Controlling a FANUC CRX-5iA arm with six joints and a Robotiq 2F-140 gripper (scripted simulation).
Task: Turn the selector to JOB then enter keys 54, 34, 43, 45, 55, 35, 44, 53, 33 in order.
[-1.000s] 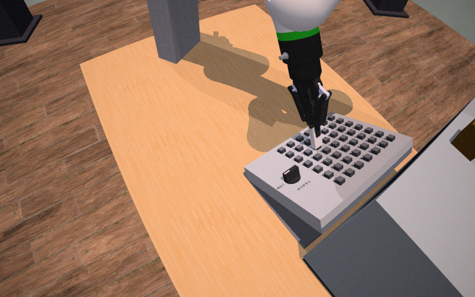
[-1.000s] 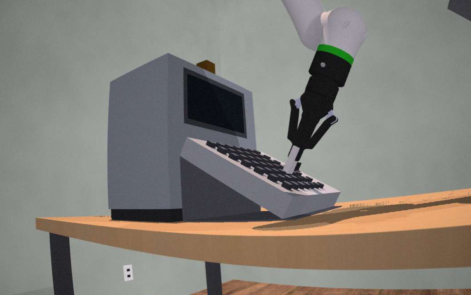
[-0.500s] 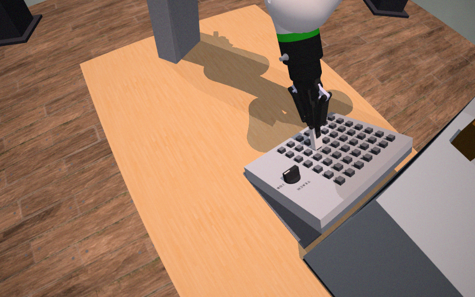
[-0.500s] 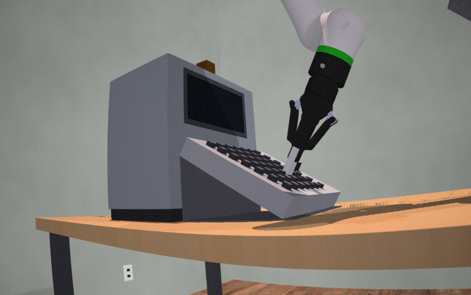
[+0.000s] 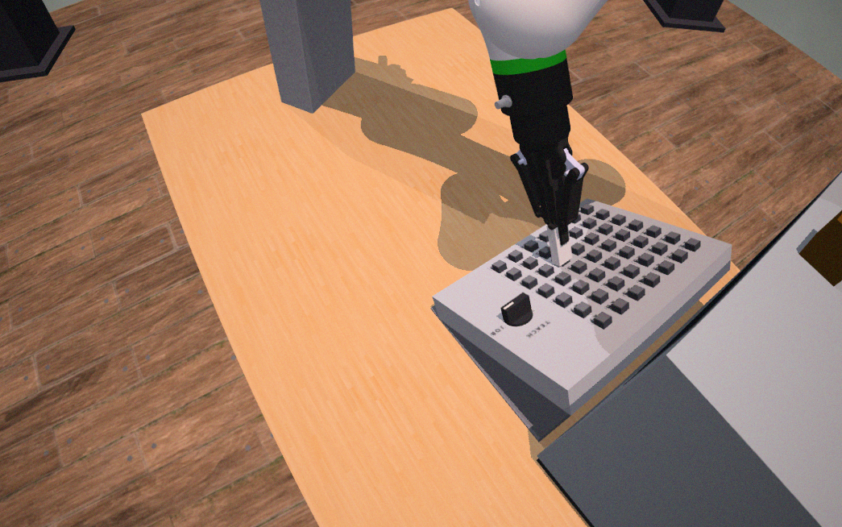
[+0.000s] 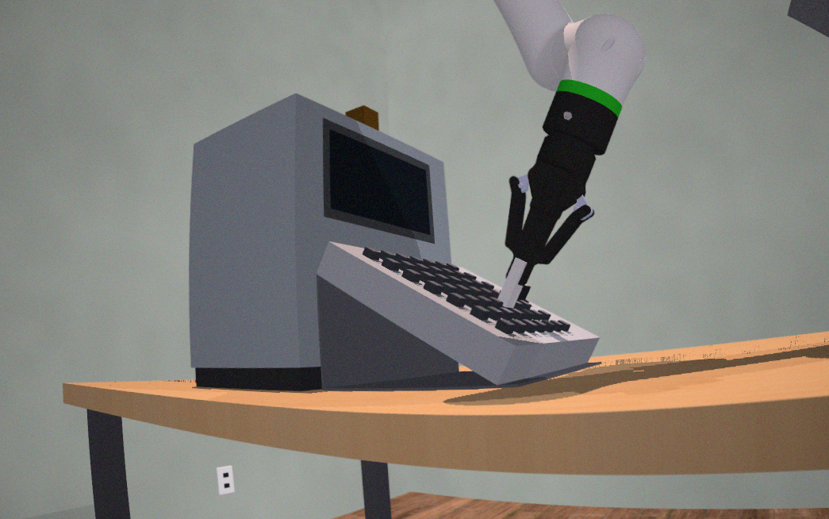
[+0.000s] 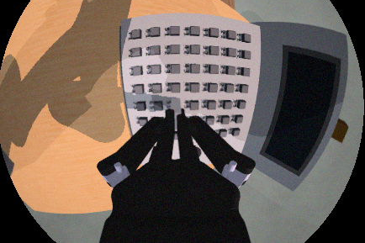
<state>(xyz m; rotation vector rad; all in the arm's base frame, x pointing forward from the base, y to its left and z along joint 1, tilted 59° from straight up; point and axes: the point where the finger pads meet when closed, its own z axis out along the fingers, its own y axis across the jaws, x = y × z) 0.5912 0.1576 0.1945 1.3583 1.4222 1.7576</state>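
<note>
Right now my hand is 80 mm to the right of the key and 10 mm above it. The rest, counted from my hand: black selector knob 100 mm ahead, 90 mm to the right; grey keypad panel 70 mm ahead, 20 mm to the left, 50 mm below.
</note>
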